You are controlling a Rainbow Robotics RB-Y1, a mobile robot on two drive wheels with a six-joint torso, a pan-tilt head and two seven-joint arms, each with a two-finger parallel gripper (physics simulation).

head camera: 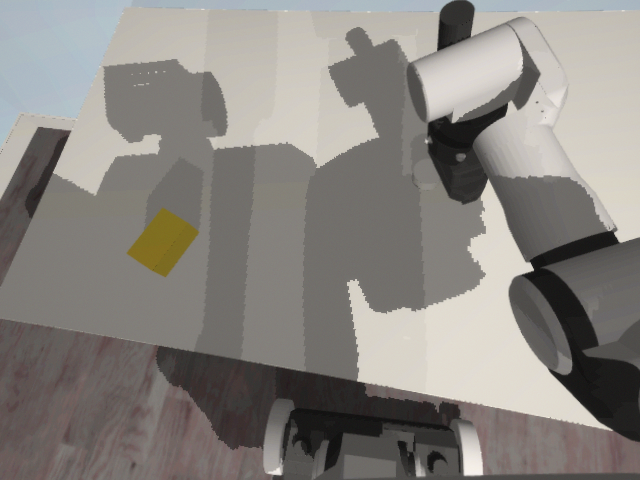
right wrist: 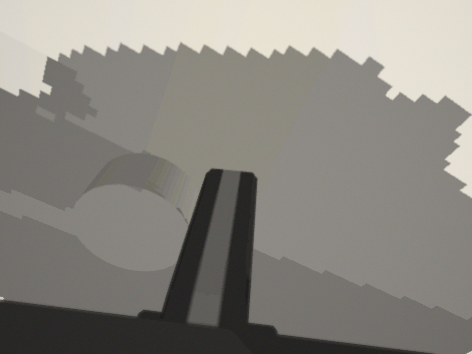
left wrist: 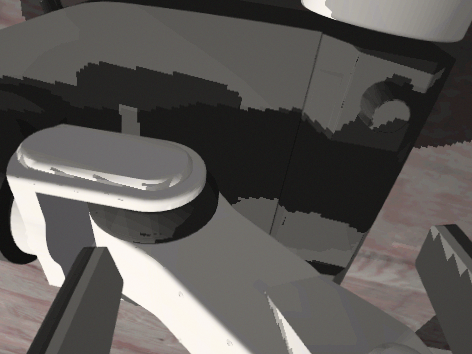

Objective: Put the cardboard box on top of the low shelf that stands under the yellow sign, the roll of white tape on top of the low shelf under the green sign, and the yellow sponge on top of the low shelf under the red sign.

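Frame: origin at the robot's base, x left, y back, z up, level; centimetres.
Seen in the pictures: left gripper, fingertip midpoint: (left wrist: 269,256); right gripper, fingertip midpoint: (head camera: 452,186) (right wrist: 231,189).
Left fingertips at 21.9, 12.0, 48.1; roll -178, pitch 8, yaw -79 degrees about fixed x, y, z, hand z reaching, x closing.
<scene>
Pixels of each thing's middle, then the offset from my left fingertips to it, as dx, dy, dz. Level surfaces: height alone.
- white tape, body centre: (right wrist: 140,213) (head camera: 426,174) -29.7, -66.3, +25.1
- white table, surface height: dz +23.9
- yellow sponge, body centre: (head camera: 164,242) +16.4, -50.9, +26.2
- reddish wooden floor, surface height: dz -48.1
The roll of white tape (head camera: 425,174) (right wrist: 132,227) lies on the white table (head camera: 465,356), its round end showing, partly in shadow. My right gripper (head camera: 464,198) (right wrist: 231,189) is shut with nothing between its fingers. In the right wrist view its closed fingers stand beside the roll, at the roll's right, and overlap the roll's edge in the picture. The yellow sponge (head camera: 162,242) lies at the left of the table in the head view. My left gripper (left wrist: 269,256) is open and empty, with parts of the robot's own body behind it. The cardboard box, the signs and the low shelves do not show.
The robot's base (head camera: 372,439) stands at the table's near edge, over a reddish wooden floor (head camera: 93,403). Another pale surface (head camera: 46,121) shows beyond the table's left edge. Shadows of the robot cover much of the table.
</scene>
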